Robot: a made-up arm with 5 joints.
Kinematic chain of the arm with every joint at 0, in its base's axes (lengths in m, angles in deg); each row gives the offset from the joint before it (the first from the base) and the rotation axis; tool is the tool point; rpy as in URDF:
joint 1: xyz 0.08 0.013 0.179 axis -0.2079 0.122 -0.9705
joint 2: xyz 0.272 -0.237 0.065 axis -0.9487 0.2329 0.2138
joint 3: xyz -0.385 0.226 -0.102 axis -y
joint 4: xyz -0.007 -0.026 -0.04 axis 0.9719 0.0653 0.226
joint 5: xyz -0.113 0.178 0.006 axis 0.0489 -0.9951 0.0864
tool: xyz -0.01 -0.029 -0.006 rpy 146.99 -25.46 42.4
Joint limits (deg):
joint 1: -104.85..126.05
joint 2: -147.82..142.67
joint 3: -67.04..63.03
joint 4: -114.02..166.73
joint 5: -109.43..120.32
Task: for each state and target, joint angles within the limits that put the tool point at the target. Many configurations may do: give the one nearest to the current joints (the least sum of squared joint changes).
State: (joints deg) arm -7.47 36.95 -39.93 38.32 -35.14
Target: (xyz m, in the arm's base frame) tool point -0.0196 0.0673 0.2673
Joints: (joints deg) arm 20.26 17.54 -67.04 52.11 -39.36
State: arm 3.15 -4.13 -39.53 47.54 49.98
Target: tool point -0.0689 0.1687 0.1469
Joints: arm 47.49 36.77 -67.04 15.57 66.30
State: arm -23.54 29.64 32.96 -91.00 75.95
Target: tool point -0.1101 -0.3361 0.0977
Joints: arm 26.00 58.34 60.85 -114.02 78.88
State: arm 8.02 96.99 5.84 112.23 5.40
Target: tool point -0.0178 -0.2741 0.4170
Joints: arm -22.84 120.90 -20.76 127.86 5.05
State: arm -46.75 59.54 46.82 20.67 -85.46
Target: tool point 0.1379 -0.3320 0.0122
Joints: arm -71.88 53.16 25.53 39.95 -88.89
